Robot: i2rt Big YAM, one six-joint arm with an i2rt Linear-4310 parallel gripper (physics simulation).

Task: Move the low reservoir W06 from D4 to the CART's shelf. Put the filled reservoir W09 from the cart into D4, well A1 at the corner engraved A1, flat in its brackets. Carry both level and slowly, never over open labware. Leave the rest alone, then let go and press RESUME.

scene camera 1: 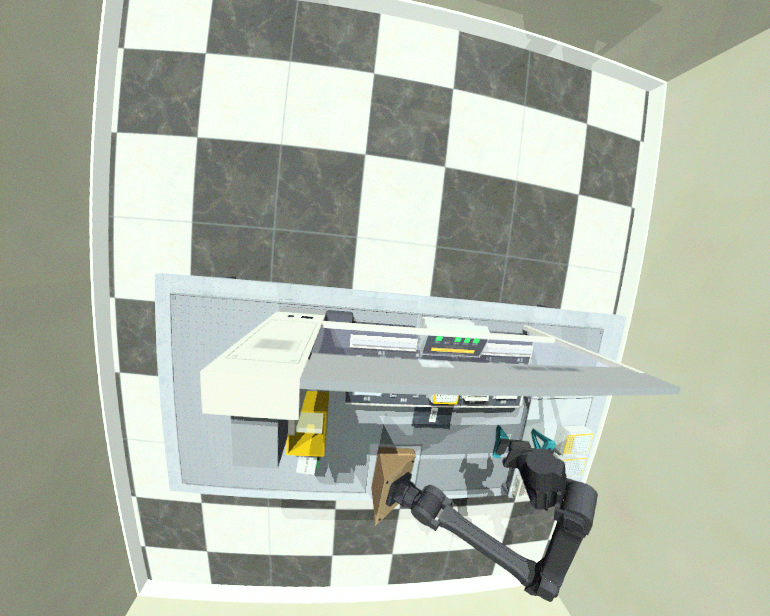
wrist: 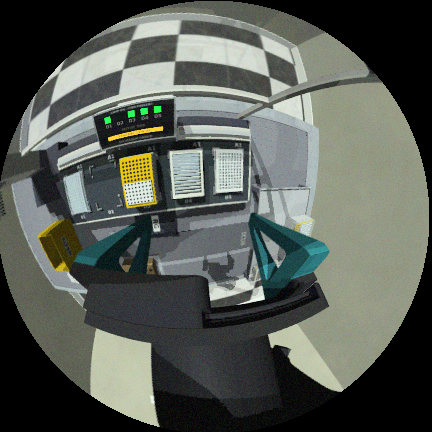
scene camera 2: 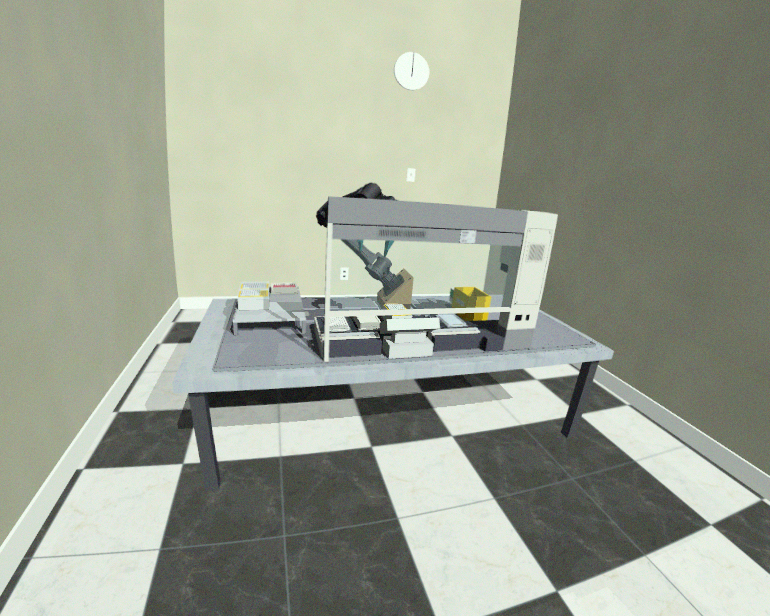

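Seen in the pictures: gripper, fingertip midpoint: (scene camera 1: 515, 428) (wrist: 199, 219) (scene camera 2: 372, 255); arm's base at its link origin: (scene camera 1: 397, 487).
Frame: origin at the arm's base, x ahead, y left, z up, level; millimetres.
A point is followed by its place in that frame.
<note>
The white ridged reservoir (wrist: 187, 173) @(y -182, x 437, z -18 mm) sits in slot D4 of the deck in the wrist view, between the yellow tip rack and the white plate on D5. My gripper (scene camera 1: 517, 431) @(y -172, x 418, z 238 mm) (scene camera 2: 375, 244) @(y -172, x 418, z 238 mm) (wrist: 199, 219) @(y -172, x 418, z 238 mm) is open and empty, its teal fingers wide apart, high in front of the deck's right part. The cart's shelf (scene camera 2: 274, 313) @(y -557, x 351, z -35 mm) (wrist: 282, 197) @(y -540, x 388, z -35 mm) bears white and yellow boxes and a low item with red on top (scene camera 2: 285, 289) @(y -544, x 79, z -13 mm); I cannot tell whether that item is W09. The status panel (wrist: 136, 121) @(y -47, x 562, z 29 mm) (scene camera 1: 453, 346) shows green lamps for D1, D3, D4 and D5 and an amber bar. Engravings read A1 behind the slots.
The tip rack (wrist: 138, 180) @(y -61, x 422, z 21 mm) is on D3, a white plate (wrist: 229, 171) @(y -301, x 452, z -26 mm) on D5 and a pale plate (wrist: 76, 193) @(y 178, x 387, z -27 mm) on D1. A yellow bin (scene camera 1: 308, 436) @(y 341, x 117, z -57 mm) (scene camera 2: 471, 303) (wrist: 61, 245) @(y 294, x 215, z 12 mm) stands left of the arm's base. The grey hood (scene camera 1: 488, 375) @(y 61, x 601, z 412 mm) (scene camera 2: 423, 215) @(y -36, x 615, z 418 mm) overhangs the deck.
</note>
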